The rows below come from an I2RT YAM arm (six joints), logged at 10 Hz.
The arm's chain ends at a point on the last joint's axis. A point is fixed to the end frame.
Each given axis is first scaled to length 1.
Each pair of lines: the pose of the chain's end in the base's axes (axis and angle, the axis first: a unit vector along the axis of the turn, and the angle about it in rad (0 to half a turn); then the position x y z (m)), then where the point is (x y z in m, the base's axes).
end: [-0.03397 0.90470 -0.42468 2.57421 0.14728 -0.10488 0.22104]
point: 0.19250 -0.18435 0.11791
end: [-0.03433 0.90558 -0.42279 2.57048 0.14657 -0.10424 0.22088]
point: 0.19230 -0.18317 0.11757
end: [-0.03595 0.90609 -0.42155 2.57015 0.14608 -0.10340 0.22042]
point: 0.19194 -0.18201 0.11692
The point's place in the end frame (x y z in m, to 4 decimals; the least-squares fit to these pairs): 0.0320 0.0298 0.1307
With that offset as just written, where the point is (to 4 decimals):
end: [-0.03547 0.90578 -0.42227 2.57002 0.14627 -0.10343 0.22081]
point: 0.1921 -0.1822 0.1174
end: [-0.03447 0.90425 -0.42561 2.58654 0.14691 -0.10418 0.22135]
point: 0.1906 -0.1841 0.1179
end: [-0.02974 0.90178 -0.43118 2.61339 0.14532 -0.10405 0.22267]
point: 0.1852 -0.1859 0.1192
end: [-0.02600 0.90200 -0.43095 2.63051 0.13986 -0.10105 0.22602]
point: 0.1774 -0.1833 0.1220
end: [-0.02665 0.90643 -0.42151 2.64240 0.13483 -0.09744 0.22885]
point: 0.1709 -0.1776 0.1227
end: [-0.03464 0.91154 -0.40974 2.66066 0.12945 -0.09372 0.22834]
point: 0.1636 -0.1714 0.1198
